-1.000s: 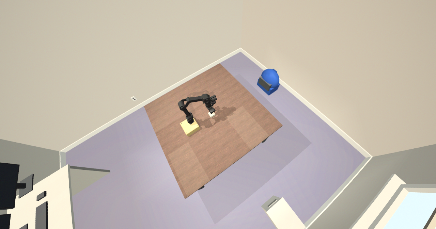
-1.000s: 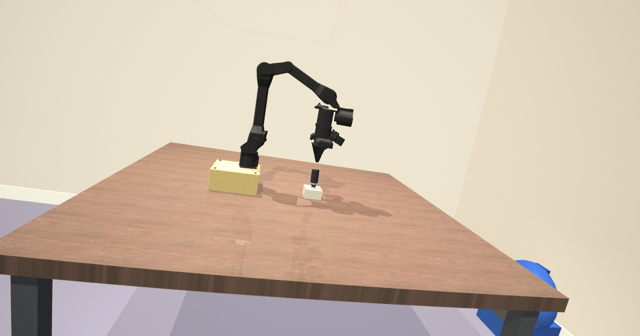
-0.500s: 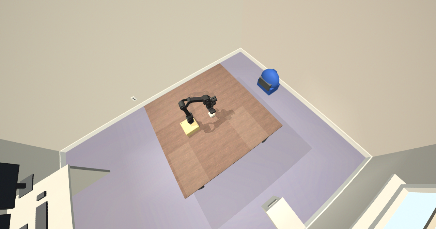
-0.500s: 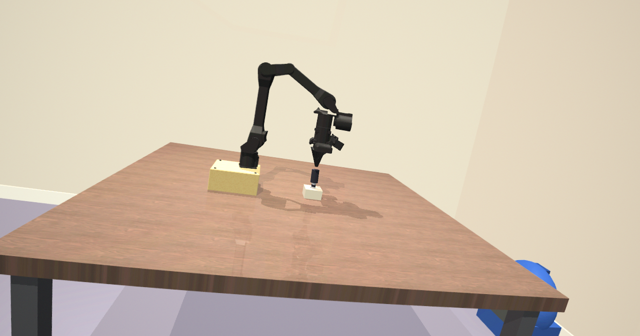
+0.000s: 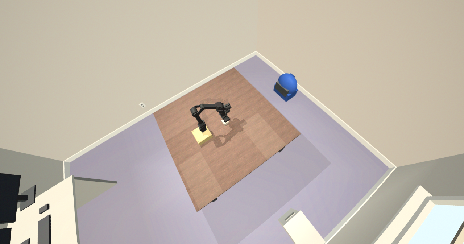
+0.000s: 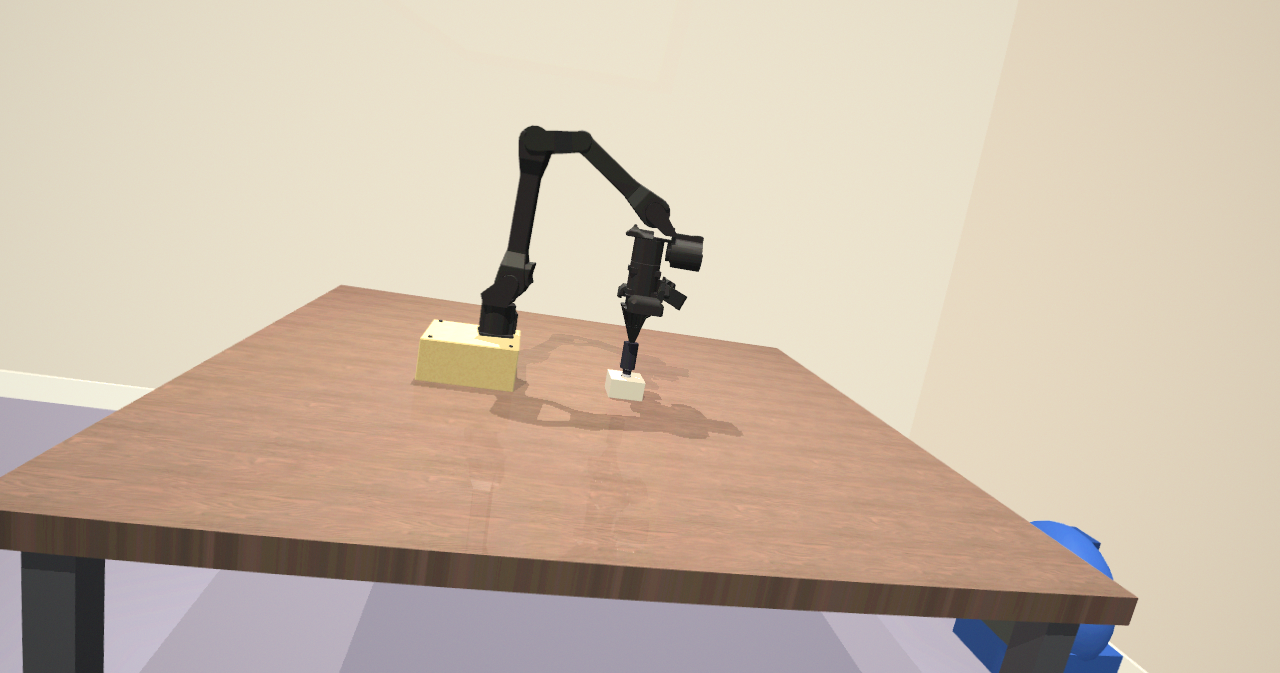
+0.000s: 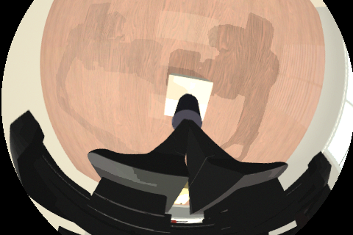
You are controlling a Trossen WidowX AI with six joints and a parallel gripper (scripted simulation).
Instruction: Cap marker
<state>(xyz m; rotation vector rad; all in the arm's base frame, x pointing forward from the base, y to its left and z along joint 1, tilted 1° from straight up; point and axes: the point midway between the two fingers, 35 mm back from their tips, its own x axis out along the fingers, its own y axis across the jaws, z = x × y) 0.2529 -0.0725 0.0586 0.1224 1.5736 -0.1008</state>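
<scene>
Right now the dark cap is 30 mm below my gripper tip. Round my gripper tip: holder block (90 mm below).
</scene>
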